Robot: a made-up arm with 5 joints.
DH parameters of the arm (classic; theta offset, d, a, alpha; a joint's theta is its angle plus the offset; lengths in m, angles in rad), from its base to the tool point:
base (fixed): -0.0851 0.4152 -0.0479 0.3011
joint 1: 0 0.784 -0.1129 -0.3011
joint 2: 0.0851 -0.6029 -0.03 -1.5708
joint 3: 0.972 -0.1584 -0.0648 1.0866
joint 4: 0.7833 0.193 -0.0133 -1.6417
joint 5: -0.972 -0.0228 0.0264 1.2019
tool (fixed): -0.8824 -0.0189 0 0
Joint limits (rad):
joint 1: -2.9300..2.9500
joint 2: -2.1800..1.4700
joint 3: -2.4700..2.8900
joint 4: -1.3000..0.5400
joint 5: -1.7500..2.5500
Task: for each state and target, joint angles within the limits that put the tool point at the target. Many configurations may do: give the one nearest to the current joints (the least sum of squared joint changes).
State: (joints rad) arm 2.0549 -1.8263 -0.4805 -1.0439 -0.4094
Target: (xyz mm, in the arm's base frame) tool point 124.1 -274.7 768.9
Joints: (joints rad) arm 1.8615 -1.7064 -0.3694 -1.0755 -0.4896
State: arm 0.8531 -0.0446 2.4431 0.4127 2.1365
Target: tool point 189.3 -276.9 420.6
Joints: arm 1.1685 0.0114 2.4009 0.3485 2.2107
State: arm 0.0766 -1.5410 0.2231 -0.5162 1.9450
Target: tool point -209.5 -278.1 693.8
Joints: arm 0.5533 -2.1800 -0.2834 -0.4157 1.8178
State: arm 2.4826 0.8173 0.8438 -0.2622 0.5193
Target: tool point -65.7 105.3 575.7
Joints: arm 2.9500 0.8142 1.1781 -0.7060 0.1315
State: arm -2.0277 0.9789 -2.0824 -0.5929 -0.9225
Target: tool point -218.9 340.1 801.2
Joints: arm -2.2495 0.8414 -2.2837 -0.6123 -0.9345
